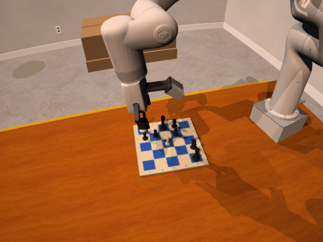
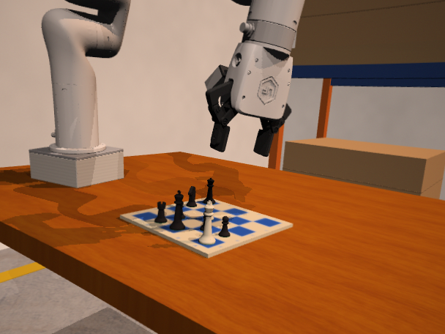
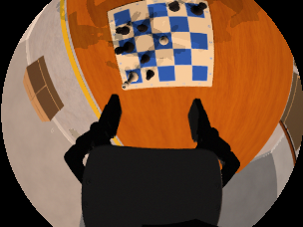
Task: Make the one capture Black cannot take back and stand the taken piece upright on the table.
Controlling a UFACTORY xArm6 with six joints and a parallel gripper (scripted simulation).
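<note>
Right now the tall white piece is 110 mm below my hand and 70 mm to the right of it. From my hand the other things lie so: white pawn 130 mm below, 70 mm behind, 20 mm to the left; blue-and-cream chessboard 140 mm below, 70 mm behind, 20 mm to the left; black tall piece 110 mm below, 70 mm behind, 60 mm to the right.
</note>
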